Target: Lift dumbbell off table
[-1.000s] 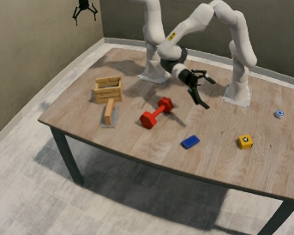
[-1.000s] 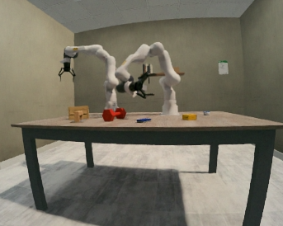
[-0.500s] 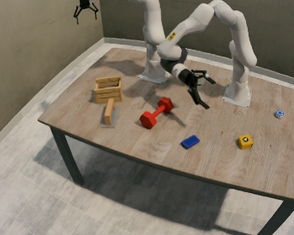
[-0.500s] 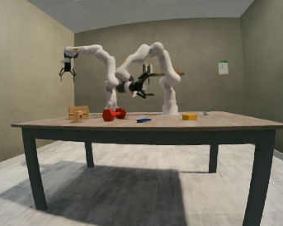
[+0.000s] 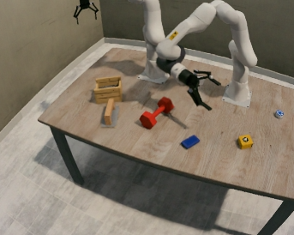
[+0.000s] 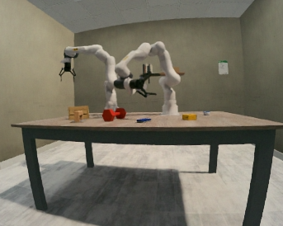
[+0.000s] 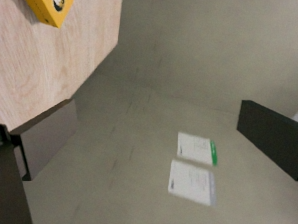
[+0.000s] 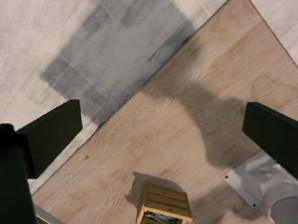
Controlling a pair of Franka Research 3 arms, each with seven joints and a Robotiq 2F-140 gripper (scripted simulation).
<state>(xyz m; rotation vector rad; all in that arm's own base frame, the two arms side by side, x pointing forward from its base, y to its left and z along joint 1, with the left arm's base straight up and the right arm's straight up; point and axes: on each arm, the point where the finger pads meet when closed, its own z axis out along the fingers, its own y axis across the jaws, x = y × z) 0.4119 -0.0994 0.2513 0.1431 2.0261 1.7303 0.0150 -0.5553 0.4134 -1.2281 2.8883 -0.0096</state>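
My left hand is 320 mm to the left of the red dumbbell and 210 mm above it. Round my left hand: small blue-white round object (340 mm behind, 430 mm to the left, 240 mm below); then blue block (110 mm ahead, 80 mm to the right, 240 mm below); then wooden crate (70 mm behind, 690 mm to the right, 210 mm below).
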